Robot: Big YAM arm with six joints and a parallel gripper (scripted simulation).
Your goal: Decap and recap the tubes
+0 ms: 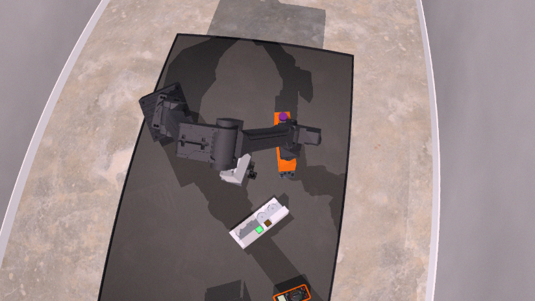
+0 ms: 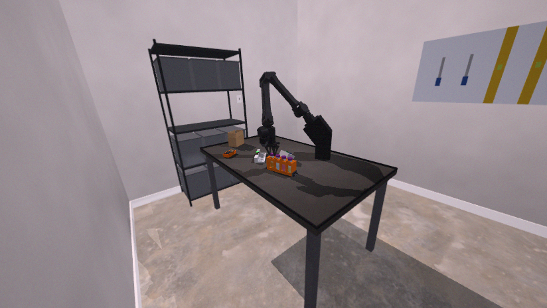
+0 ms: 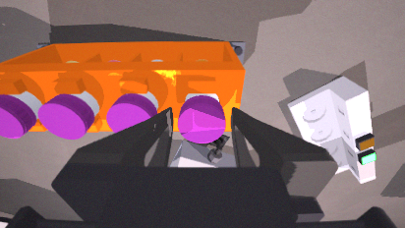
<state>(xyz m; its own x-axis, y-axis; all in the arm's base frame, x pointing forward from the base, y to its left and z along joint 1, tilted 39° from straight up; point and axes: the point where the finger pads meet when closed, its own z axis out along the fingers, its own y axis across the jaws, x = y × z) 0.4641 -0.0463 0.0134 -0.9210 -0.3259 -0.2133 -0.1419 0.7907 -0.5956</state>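
The cap lies right at my hand. Round my hand: green key 22 cm behind, 5 cm to the right, 5 cm below; then blue key 21 cm behind, 5 cm below; then key housing 20 cm behind, 6 cm below, 3 cm to the right.
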